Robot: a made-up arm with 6 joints. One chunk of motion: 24 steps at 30 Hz.
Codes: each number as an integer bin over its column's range. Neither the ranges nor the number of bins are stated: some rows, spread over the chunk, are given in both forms.
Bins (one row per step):
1: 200 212 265 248 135 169
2: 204 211 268 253 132 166
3: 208 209 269 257 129 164
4: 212 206 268 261 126 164
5: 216 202 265 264 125 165
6: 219 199 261 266 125 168
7: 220 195 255 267 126 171
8: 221 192 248 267 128 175
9: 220 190 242 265 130 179
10: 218 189 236 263 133 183
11: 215 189 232 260 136 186
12: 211 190 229 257 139 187
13: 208 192 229 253 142 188
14: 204 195 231 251 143 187
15: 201 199 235 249 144 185
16: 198 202 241 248 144 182
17: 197 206 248 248 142 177
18: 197 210 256 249 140 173
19: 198 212 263 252 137 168
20: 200 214 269 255 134 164
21: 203 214 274 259 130 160
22: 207 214 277 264 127 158
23: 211 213 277 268 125 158
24: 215 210 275 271 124 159
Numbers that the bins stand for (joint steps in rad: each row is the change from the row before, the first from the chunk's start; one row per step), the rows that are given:
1: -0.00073 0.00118 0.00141 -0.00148 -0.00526 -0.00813
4: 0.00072 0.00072 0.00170 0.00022 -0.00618 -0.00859
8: 0.00181 -0.00035 -0.00022 0.00101 -0.00597 -0.00756
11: 0.00109 -0.00058 -0.00175 0.00009 -0.00516 -0.00653
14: -0.00025 -0.00012 -0.00185 -0.00109 -0.00445 -0.00643
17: -0.00110 0.00072 -0.00022 -0.00148 -0.00455 -0.00737
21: -0.00037 0.00133 0.00227 -0.00004 -0.00577 -0.00897
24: 0.00109 0.00103 0.00237 0.00153 -0.00638 -0.00906
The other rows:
2: -0.00025 0.00110 0.00170 -0.00083 -0.00557 -0.00841
3: 0.00024 0.00095 0.00179 -0.00030 -0.00587 -0.00859
5: 0.00121 0.00042 0.00141 0.00061 -0.00628 -0.00850
6: 0.00157 0.00019 0.00103 0.00088 -0.00628 -0.00822
7: 0.00169 -0.00012 0.00045 0.00101 -0.00618 -0.00794
9: 0.00169 -0.00050 -0.00079 0.00075 -0.00577 -0.00719
10: 0.00145 -0.00058 -0.00137 0.00048 -0.00547 -0.00681
12: 0.00060 -0.00050 -0.00204 -0.00030 -0.00486 -0.00643
13: 0.00024 -0.00035 -0.00204 -0.00083 -0.00455 -0.00634
15: -0.00061 0.00019 -0.00147 -0.00135 -0.00435 -0.00662
16: -0.00098 0.00042 -0.00089 -0.00148 -0.00435 -0.00690
18: -0.00110 0.00103 0.00055 -0.00135 -0.00475 -0.00775
19: -0.00098 0.00118 0.00122 -0.00096 -0.00506 -0.00822
20: -0.00073 0.00133 0.00179 -0.00057 -0.00536 -0.00859
22: 0.00012 0.00133 0.00256 0.00061 -0.00608 -0.00916
23: 0.00060 0.00126 0.00256 0.00114 -0.00628 -0.00916

